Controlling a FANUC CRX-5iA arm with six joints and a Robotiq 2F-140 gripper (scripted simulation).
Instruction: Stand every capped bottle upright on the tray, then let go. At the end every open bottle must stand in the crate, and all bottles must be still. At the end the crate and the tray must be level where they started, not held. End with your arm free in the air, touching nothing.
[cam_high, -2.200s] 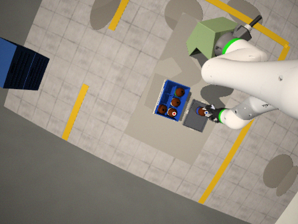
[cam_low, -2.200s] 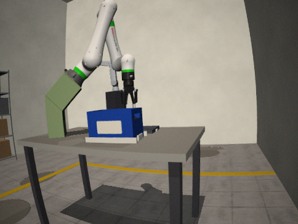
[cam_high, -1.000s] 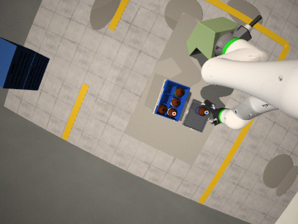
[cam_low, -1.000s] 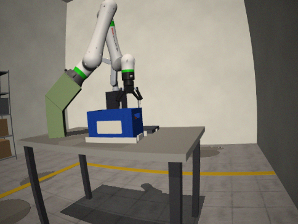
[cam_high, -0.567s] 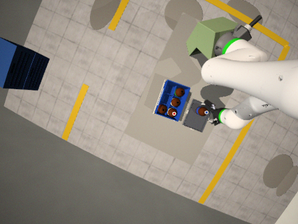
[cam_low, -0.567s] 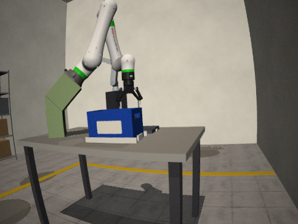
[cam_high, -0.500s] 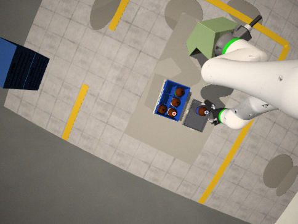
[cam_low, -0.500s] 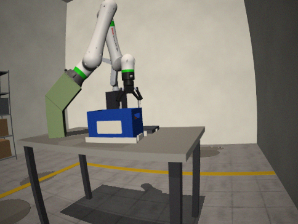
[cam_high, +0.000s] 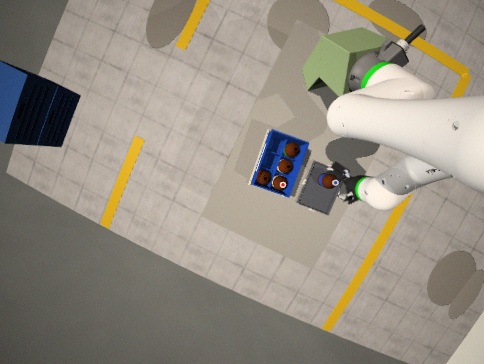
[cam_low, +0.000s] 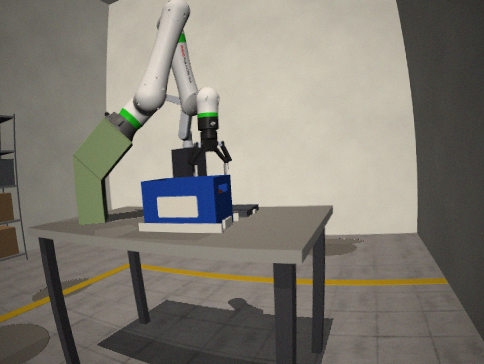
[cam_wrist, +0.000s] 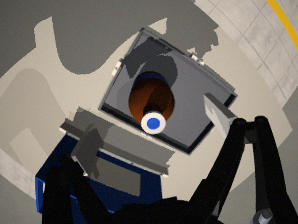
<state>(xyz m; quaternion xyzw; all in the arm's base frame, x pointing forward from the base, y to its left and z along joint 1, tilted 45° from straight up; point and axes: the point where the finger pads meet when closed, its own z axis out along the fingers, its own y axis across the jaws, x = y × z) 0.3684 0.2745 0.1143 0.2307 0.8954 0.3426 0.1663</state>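
The bottle is 80 mm below my hand. The rest, counted from my hand: crate: 130 mm ahead, 250 mm to the right, 80 mm below; tray: 50 mm ahead, 20 mm to the left, 150 mm below.
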